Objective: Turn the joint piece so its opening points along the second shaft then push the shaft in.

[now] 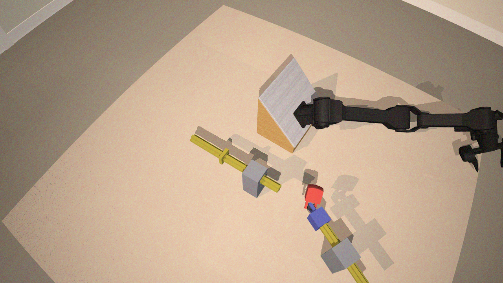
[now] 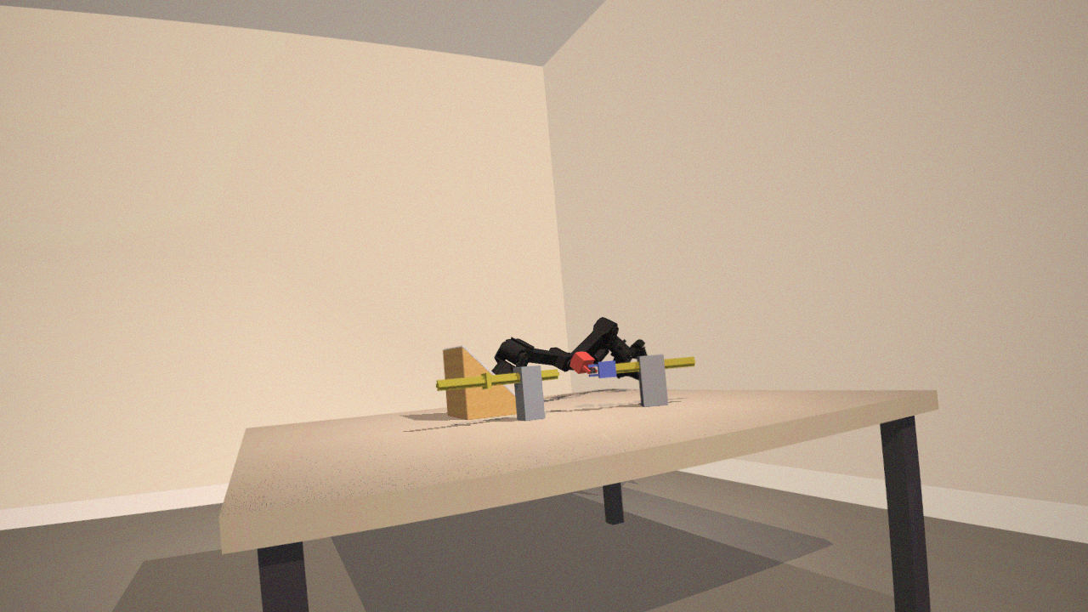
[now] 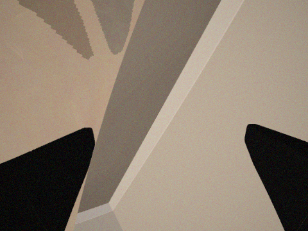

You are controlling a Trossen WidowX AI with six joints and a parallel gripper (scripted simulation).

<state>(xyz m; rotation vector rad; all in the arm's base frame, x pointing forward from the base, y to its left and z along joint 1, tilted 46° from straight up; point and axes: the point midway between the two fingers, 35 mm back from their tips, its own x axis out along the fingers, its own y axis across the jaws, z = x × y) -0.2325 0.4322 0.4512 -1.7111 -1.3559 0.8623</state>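
Right now the red joint piece is 480 mm to the right of my gripper tip, 460 mm ahead of it and 70 mm above it.
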